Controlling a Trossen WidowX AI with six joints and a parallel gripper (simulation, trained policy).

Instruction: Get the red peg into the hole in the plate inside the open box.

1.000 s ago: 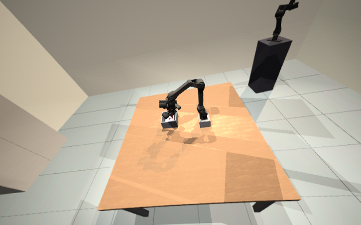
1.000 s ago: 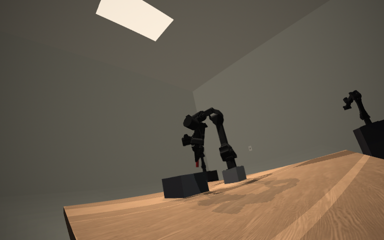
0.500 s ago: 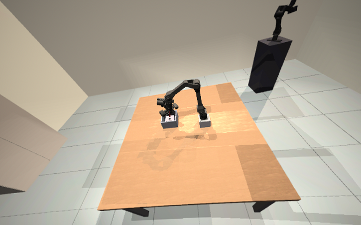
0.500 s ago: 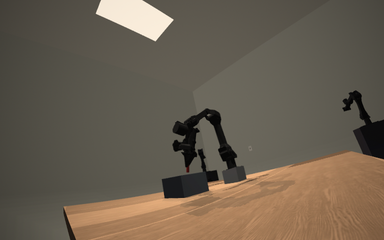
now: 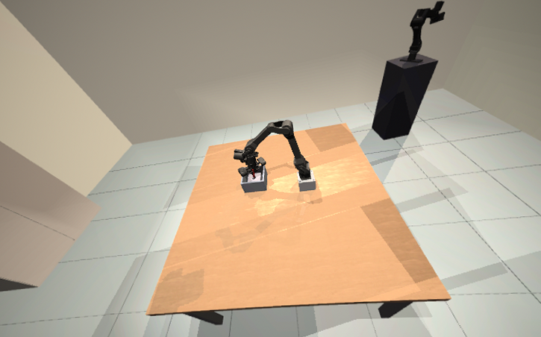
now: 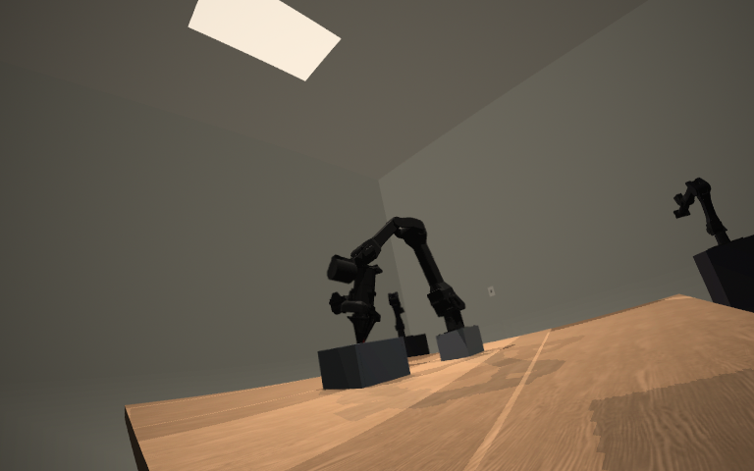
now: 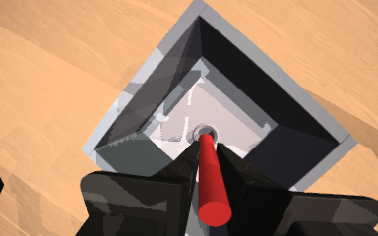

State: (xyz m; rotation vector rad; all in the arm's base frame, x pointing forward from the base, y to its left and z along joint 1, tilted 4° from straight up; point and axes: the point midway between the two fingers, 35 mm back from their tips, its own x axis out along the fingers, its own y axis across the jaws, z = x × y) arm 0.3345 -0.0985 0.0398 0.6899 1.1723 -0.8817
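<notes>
Now: gripper tip 10 mm to the right of the red peg. The rest, counted from my gripper tip: grey box: 70 mm below.
</notes>
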